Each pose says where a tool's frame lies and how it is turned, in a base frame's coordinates. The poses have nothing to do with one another.
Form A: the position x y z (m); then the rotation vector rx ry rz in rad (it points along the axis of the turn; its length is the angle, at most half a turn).
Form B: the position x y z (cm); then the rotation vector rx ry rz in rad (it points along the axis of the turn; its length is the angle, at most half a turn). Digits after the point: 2 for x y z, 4 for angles.
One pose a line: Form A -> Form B
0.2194 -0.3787 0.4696 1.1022 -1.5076 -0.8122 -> 21.94 -37.87 46.96 1.1022 -1.5076 -0.8122
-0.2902 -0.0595 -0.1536 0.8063 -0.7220 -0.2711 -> -29.02 -5.95 -15.36 0.8063 -0.7220 -0.2711
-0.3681 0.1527 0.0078 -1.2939 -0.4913 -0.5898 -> -36.81 15.27 0.78 -1.2939 -0.4913 -0.5898
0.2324 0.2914 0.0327 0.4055 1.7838 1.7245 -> 23.24 29.14 3.27 0.4055 1.7838 1.7245
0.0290 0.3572 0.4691 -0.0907 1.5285 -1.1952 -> 2.90 35.72 46.91 -0.0907 1.5285 -1.1952
